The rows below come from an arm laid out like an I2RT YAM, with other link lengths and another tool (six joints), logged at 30 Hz.
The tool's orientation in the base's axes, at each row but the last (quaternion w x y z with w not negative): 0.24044 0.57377 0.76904 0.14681; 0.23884 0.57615 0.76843 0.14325; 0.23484 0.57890 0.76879 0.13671; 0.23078 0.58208 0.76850 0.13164; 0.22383 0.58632 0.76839 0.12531; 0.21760 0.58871 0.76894 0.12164; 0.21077 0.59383 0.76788 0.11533; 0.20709 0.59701 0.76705 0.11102; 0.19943 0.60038 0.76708 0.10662
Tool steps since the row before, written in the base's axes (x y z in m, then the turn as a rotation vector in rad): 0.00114 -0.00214 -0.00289 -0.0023 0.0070 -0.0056; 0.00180 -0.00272 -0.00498 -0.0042 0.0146 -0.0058; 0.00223 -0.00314 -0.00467 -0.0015 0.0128 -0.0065; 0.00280 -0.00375 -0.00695 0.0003 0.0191 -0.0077; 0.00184 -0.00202 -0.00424 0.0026 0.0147 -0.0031; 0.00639 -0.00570 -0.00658 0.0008 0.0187 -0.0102; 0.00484 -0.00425 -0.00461 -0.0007 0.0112 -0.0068; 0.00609 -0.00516 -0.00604 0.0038 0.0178 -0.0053; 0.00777 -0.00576 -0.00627 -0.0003 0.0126 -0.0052
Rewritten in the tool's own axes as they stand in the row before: -0.00172 -0.00116 0.00315 0.0083 -0.0026 0.0031; -0.00199 -0.00180 0.00532 0.0160 -0.0020 0.0019; -0.00254 -0.00133 0.00533 0.0139 -0.0006 0.0040; -0.00279 -0.00202 0.00764 0.0197 0.0021 0.0055; -0.00149 -0.00094 0.00473 0.0141 0.0049 0.0029; -0.00556 0.00095 0.00921 0.0197 0.0013 0.0080; -0.00422 0.00107 0.00662 0.0122 -0.0005 0.0049; -0.00507 0.00142 0.00851 0.0173 0.0058 0.0051; -0.00599 0.00282 0.00944 0.0131 0.0009 0.0036
